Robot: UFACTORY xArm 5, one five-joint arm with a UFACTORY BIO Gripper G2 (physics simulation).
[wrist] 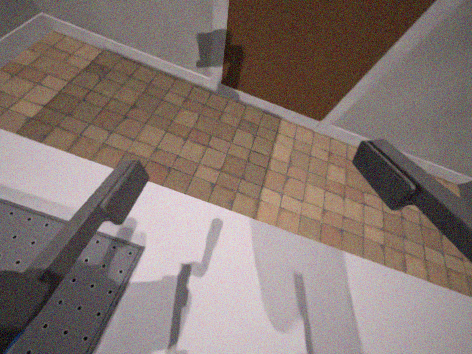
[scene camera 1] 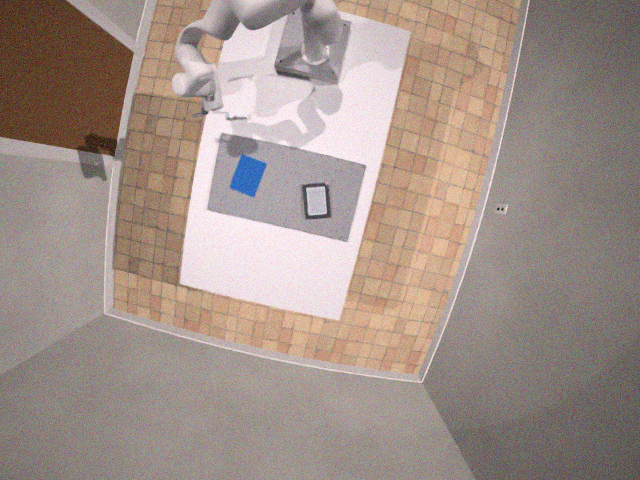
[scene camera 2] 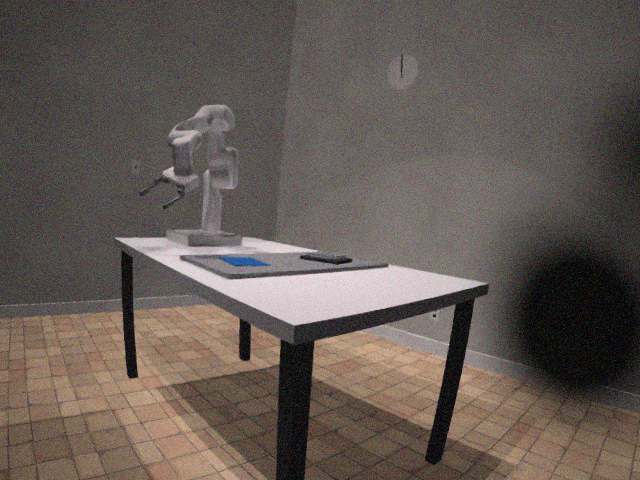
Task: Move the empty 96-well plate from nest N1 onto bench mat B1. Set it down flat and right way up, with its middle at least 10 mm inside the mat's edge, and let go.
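Places are measured from the arm's base along level axes (x back, y right, z up), in metres.
Pixels of known places: end effector, tool point: (wrist: 245,181) (scene camera 2: 155,197); arm's base, origin of the base link: (scene camera 1: 315,52) (scene camera 2: 210,233).
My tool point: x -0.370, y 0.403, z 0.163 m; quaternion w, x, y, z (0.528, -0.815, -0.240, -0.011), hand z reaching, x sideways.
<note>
For each thing: its top centre in the pictures, then the offset to it from my tool point. Level surfaces: height alone.
- light-coloured 96-well plate, middle of its top: (scene camera 2: 326,253) (scene camera 1: 316,201) dy -0.602, dx -0.281, dz -0.175 m
- nest N1, middle of its top: (scene camera 2: 326,256) (scene camera 1: 316,201) dy -0.602, dx -0.281, dz -0.186 m
- Bench mat B1, its level: dz -0.199 m
- grey perforated board, its level: dz -0.201 m
- white table, its level: dz -0.214 m
The light-coloured 96-well plate (scene camera 1: 316,199) sits in the dark frame of nest N1 (scene camera 1: 317,217) (scene camera 2: 321,259), flat as far as scene camera 1 shows. Bench mat B1 (scene camera 1: 248,175) (scene camera 2: 244,261) is a blue rectangle lying flat, with nothing on it. In the wrist view a sliver of blue shows at the lower left edge. My gripper (scene camera 1: 219,115) (scene camera 2: 153,200) (wrist: 250,166) is wide open and empty. It is high above the table's edge, on the mat's side of the arm base, well away from plate and mat. The plate does not show in the wrist view.
The mat and nest lie on a grey perforated board (scene camera 1: 279,206) (scene camera 2: 289,270) (wrist: 70,305) with a slightly raised edge. The board lies on the white table (scene camera 1: 268,263) (scene camera 2: 361,294) (wrist: 220,300). The arm's base block (scene camera 1: 307,72) (scene camera 2: 204,237) stands behind the board.
</note>
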